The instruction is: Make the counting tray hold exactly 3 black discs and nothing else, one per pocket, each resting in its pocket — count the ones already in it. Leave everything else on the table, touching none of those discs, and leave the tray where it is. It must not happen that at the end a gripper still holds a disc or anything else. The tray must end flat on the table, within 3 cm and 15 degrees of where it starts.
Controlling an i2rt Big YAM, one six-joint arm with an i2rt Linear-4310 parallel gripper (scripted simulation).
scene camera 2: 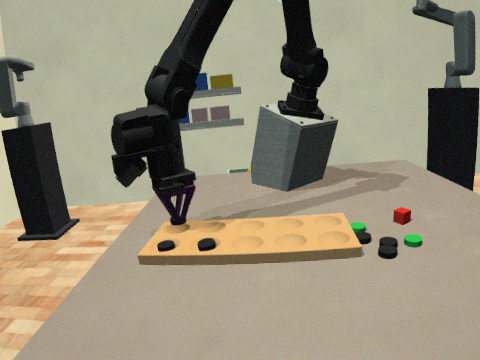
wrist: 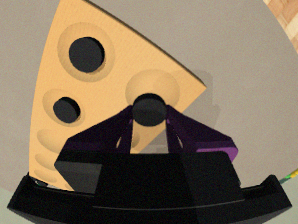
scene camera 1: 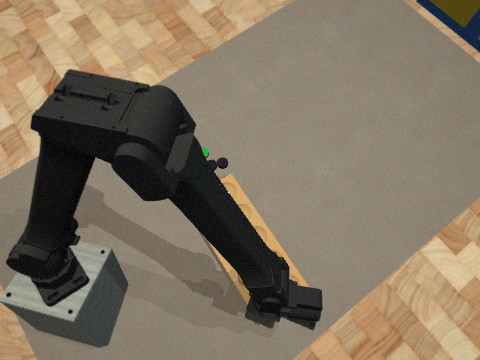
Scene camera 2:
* gripper: 178, 220
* counting tray: 235, 238
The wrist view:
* gripper: 149, 110
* counting tray: 133, 65
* black disc: 149, 109
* black disc: 86, 54
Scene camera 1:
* counting tray: 230, 183
